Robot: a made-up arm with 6 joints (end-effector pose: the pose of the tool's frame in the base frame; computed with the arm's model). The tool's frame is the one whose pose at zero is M.
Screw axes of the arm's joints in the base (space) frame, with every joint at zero. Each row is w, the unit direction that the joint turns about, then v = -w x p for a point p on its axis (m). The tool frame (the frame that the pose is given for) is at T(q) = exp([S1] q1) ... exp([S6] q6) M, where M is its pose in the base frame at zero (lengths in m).
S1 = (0, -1, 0, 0.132, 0, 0)
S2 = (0, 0, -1, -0.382, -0.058, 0)
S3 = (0, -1, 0, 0.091, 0, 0.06)
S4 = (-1, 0, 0, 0, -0.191, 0.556)
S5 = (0, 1, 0, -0.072, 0, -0.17)
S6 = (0, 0, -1, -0.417, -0.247, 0)
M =
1 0 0 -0.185
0 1 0 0.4
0 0 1 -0.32
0 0 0 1
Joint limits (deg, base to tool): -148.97..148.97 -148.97..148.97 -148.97..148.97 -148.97..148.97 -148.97..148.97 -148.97..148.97
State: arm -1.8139 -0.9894 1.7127 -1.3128 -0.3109 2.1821
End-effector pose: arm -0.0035 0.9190 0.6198 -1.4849 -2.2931 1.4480
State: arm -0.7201 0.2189 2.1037 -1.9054 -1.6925 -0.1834
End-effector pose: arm 0.0403 0.7056 0.3696 2.0675 -2.1520 -0.2342
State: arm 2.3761 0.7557 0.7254 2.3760 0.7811 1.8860
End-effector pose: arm 0.3438 0.9003 -0.1933 -0.6361 -0.8442 1.7454
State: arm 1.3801 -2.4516 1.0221 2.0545 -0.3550 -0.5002
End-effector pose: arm -0.1274 0.3037 0.5197 0.9983 2.2842 -0.4534
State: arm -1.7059 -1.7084 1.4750 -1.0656 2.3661 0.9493
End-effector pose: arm -0.3853 0.3389 0.1383 0.7179 0.8977 1.9657
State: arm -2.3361 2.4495 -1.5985 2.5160 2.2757 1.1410
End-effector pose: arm 0.1157 -0.0106 -0.2129 0.1000 -0.0904 -1.1995
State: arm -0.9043 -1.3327 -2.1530 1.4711 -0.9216 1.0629
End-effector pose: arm -0.1209 0.4443 -0.2348 -0.1016 0.8710 2.1478
